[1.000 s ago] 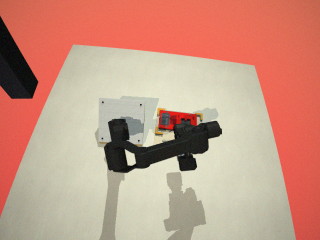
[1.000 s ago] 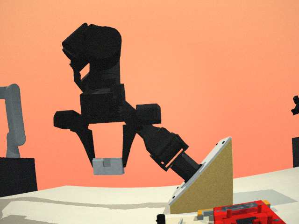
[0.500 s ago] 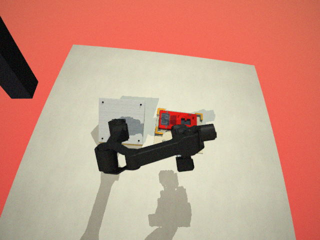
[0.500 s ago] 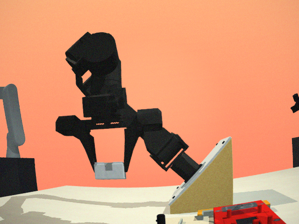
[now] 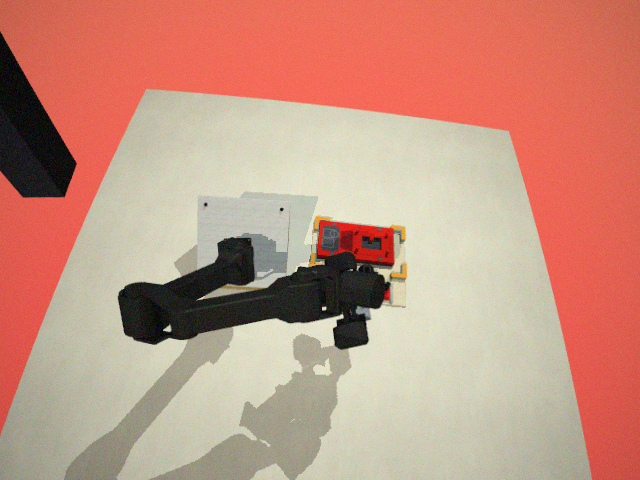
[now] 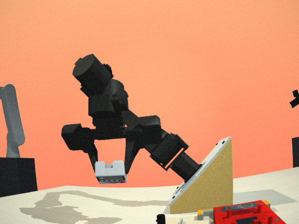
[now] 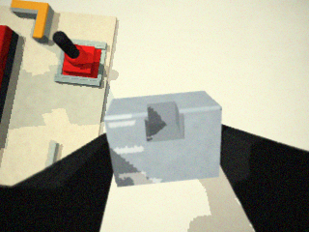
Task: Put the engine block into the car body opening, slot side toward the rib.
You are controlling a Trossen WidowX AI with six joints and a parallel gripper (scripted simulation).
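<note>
My gripper tip is now 1 cm below the engine block.
</note>
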